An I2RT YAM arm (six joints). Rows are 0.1 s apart.
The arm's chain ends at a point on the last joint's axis. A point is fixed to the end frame.
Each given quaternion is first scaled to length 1.
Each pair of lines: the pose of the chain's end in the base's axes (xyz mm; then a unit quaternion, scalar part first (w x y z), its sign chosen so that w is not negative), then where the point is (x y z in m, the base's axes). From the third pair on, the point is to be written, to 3 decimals.
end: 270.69 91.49 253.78 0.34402 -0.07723 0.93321 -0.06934
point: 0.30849 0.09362 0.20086
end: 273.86 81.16 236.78 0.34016 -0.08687 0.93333 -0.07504
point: 0.31123 0.08285 0.18353
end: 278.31 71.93 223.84 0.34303 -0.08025 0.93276 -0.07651
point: 0.316 0.073 0.171
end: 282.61 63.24 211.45 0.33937 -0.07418 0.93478 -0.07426
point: 0.320 0.065 0.158
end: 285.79 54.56 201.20 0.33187 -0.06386 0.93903 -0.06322
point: 0.322 0.057 0.147
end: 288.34 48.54 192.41 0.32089 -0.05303 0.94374 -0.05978
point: 0.324 0.051 0.138
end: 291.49 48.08 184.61 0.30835 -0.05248 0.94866 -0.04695
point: 0.325 0.052 0.129
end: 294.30 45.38 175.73 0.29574 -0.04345 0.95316 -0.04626
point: 0.327 0.049 0.119
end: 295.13 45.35 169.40 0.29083 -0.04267 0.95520 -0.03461
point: 0.327 0.050 0.113
